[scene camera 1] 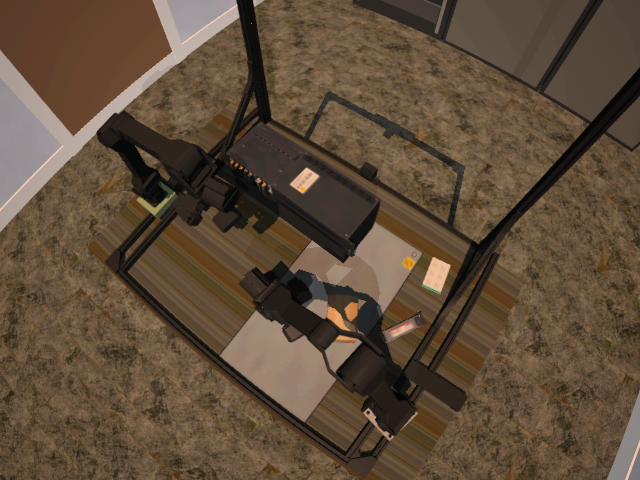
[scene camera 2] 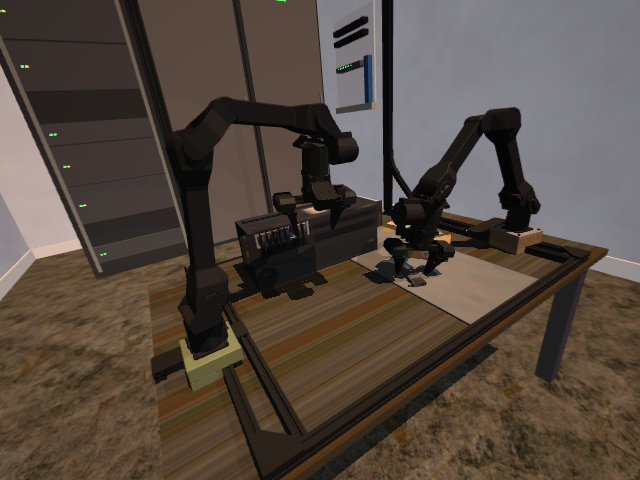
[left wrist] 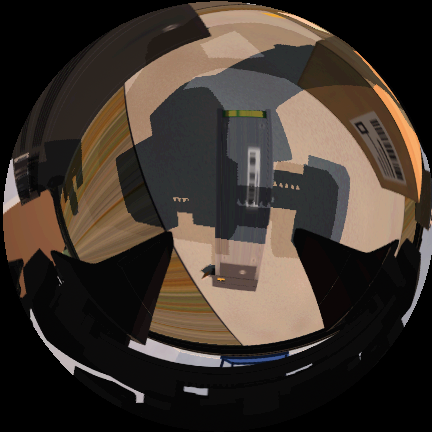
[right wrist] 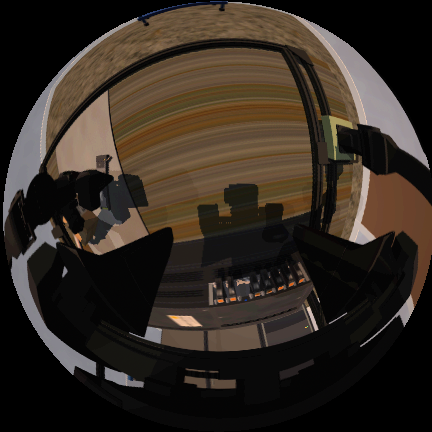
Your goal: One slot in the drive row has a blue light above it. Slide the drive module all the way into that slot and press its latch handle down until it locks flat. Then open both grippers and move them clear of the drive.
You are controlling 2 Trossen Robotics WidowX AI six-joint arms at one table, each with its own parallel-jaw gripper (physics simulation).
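Where they show: left gripper, between the fingertips: (scene camera 2: 411,274) (left wrist: 235,236) (right wrist: 101,176); right gripper, between the fingertips: (scene camera 2: 314,232) (right wrist: 235,232); left arm's base, origin of its link: (scene camera 1: 390,413) (scene camera 2: 516,228); right arm's base, origin of its link: (scene camera 1: 155,196) (scene camera 2: 208,343) (right wrist: 344,139).
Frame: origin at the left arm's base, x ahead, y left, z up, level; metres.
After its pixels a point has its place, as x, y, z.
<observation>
The drive module (scene camera 2: 417,281) @[0.414, 0.056, -0.050] (left wrist: 240,195) @[0.400, -0.009, -0.050] (right wrist: 104,161) @[0.425, 0.049, -0.050] lies on the grey mat (scene camera 1: 279,366) @[0.286, 0.132, -0.060] (scene camera 2: 491,289) @[0.270, 0.160, -0.059]. In the left wrist view it runs up and down, and a small dark part sticks out beside its lower end. My left gripper (scene camera 2: 413,274) @[0.407, 0.017, -0.050] (left wrist: 235,236) @[0.407, 0.017, -0.050] is open and empty above it, fingers to either side in that view. The drive row (scene camera 1: 250,175) @[0.711, -0.134, 0.108] (scene camera 2: 279,235) @[0.738, -0.129, 0.092] (right wrist: 260,287) @[0.733, -0.163, 0.081] is in the dark enclosure (scene camera 1: 279,160) (scene camera 2: 343,237). The right wrist view shows a gap in the row with a faint blue speck beside it. My right gripper (scene camera 2: 315,228) @[0.670, -0.007, 0.127] (right wrist: 235,232) @[0.670, -0.007, 0.127] is open and empty, near the row.
A cardboard box (scene camera 1: 340,330) (left wrist: 370,135) stands on the mat beside the module. A white card (scene camera 1: 436,275) @[0.177, -0.380, -0.060] and another slim unit (scene camera 1: 403,327) @[0.137, -0.194, -0.052] lie to the mat's right in scene camera 1. A dark frame (scene camera 1: 222,366) @[0.384, 0.253, -0.047] edges the table.
</observation>
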